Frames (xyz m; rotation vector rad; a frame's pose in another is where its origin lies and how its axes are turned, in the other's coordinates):
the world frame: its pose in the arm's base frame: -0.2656 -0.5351 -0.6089 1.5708 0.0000 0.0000
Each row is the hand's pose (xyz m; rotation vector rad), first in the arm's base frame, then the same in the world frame.
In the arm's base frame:
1: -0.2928 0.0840 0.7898 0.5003 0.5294 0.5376
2: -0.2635 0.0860 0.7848 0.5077 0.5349 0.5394
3: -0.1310 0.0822 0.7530 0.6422 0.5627 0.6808
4: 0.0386 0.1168 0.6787 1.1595 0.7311 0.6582
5: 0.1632 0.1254 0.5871 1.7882 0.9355 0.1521
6: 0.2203 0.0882 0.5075 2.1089 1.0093 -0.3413
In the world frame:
1: -0.0272 1.3987 -0.6191 -0.9949 0.7799 0.0060
2: 0.0021 1.3937 -0.6211 -0.9866 0.7844 0.0033
3: 0.1346 1.3619 -0.6173 -0.8269 0.8903 0.0845
4: 0.3042 1.2876 -0.6519 -0.2931 0.9266 -0.0486
5: 0.4288 1.1960 -0.6605 0.3198 0.6657 -0.4795
6: 0.4859 1.1164 -0.6233 0.6639 0.3892 -0.7870

